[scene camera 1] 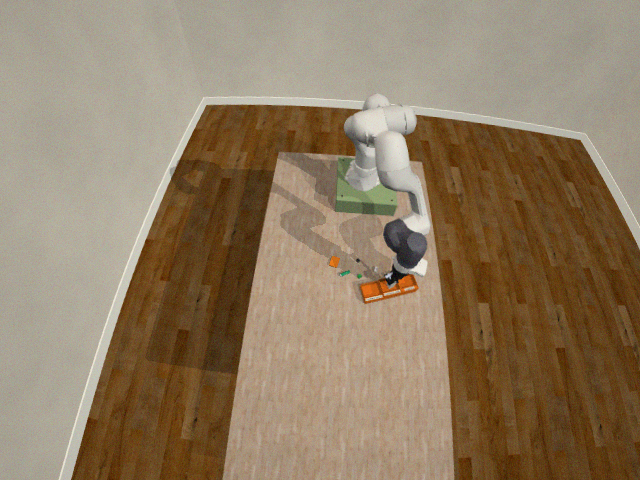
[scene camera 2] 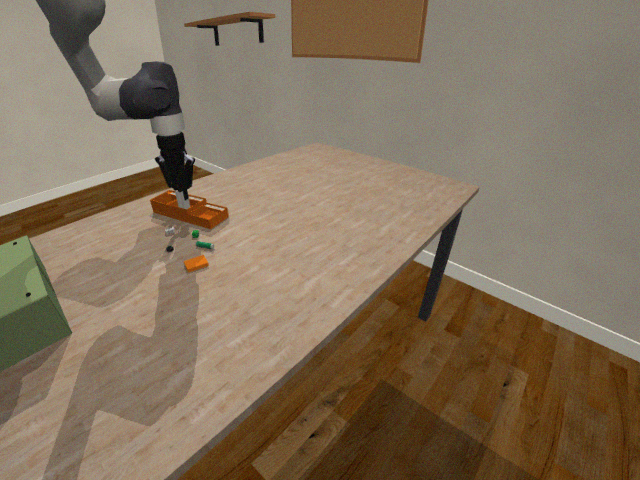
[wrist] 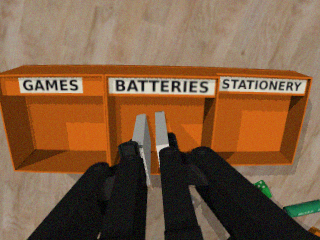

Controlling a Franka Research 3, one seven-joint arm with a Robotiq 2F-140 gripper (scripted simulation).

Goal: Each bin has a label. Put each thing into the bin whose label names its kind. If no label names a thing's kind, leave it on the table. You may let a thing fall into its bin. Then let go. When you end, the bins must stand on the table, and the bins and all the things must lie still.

Labels:
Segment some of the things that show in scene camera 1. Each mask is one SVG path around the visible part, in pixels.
An orange bin tray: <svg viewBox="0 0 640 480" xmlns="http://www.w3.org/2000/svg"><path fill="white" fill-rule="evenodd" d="M414 275L408 274L404 276L391 289L386 285L386 278L361 284L360 290L364 303L367 304L416 292L418 285Z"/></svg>

